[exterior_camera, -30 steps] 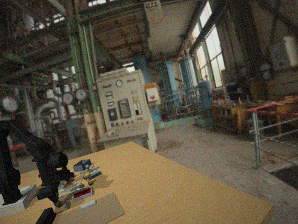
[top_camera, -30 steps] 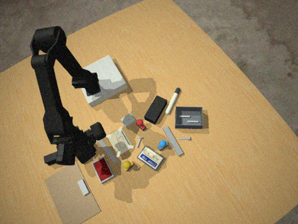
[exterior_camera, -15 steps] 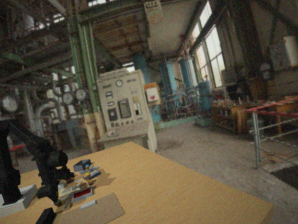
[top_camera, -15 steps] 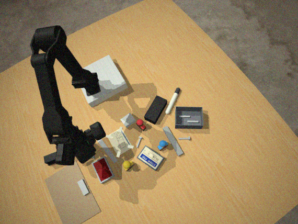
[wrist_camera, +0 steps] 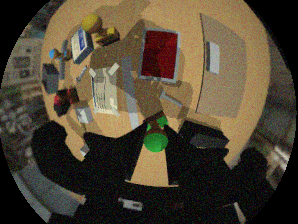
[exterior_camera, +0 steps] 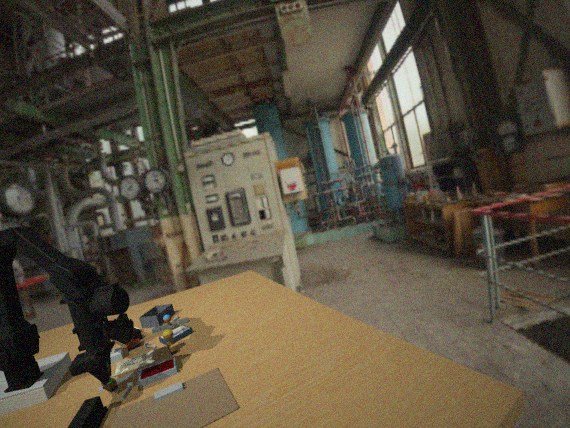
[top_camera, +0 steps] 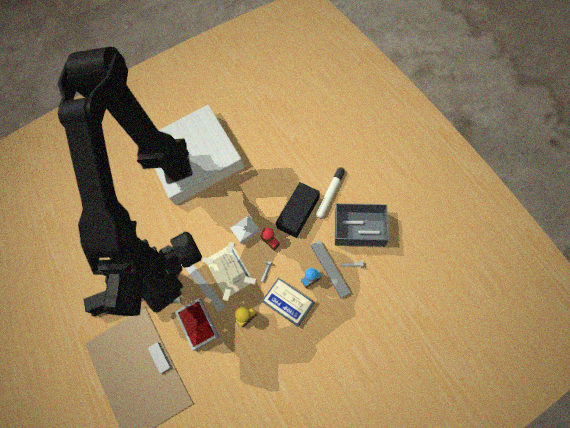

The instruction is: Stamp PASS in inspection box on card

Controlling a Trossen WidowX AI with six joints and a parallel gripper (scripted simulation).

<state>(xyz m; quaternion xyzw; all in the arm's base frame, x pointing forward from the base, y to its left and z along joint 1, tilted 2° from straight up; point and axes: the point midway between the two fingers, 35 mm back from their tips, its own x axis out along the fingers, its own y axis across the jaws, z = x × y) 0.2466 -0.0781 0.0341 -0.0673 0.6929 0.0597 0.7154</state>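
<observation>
Right now my gripper tip is 11 cm short of the red ink pad, 3 cm to the right of it and 3 cm above it. Round my gripper tip: yellow stamp: 13 cm ahead, 13 cm to the left, 2 cm below; green-knobbed stamp: right at my gripper tip; cream card: 2 cm ahead, 12 cm to the left, 4 cm below.
</observation>
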